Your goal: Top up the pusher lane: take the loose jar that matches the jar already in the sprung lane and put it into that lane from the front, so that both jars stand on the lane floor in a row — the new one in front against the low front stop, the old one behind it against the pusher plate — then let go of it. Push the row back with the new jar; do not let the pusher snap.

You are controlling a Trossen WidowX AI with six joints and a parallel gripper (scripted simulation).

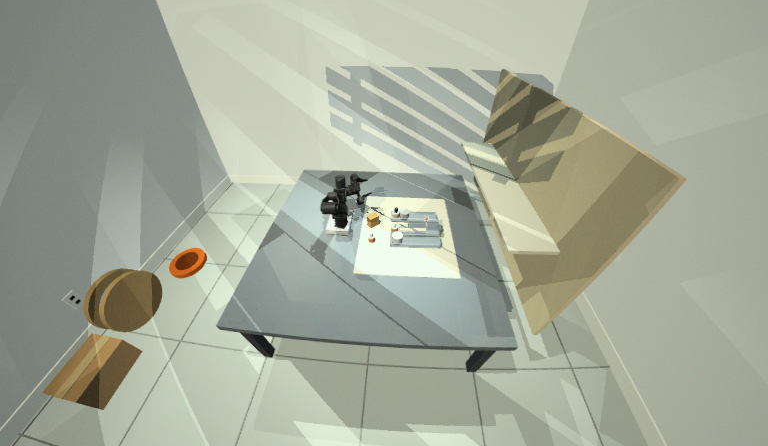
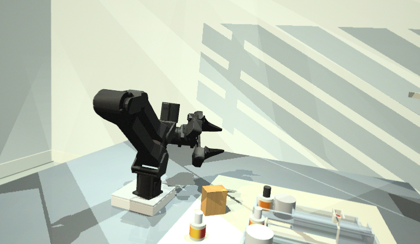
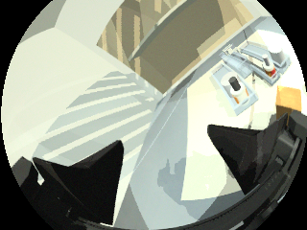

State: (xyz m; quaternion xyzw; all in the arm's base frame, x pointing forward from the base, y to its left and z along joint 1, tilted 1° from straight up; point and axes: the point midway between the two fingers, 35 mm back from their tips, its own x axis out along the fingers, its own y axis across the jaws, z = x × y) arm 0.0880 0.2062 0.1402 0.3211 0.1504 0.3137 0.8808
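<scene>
The orange-brown block is 16 cm to the right of my gripper tip, 13 cm below it and 6 cm ahead of it. Round my gripper tip: pusher plate 30 cm ahead, 13 cm to the right, 12 cm below.
</scene>
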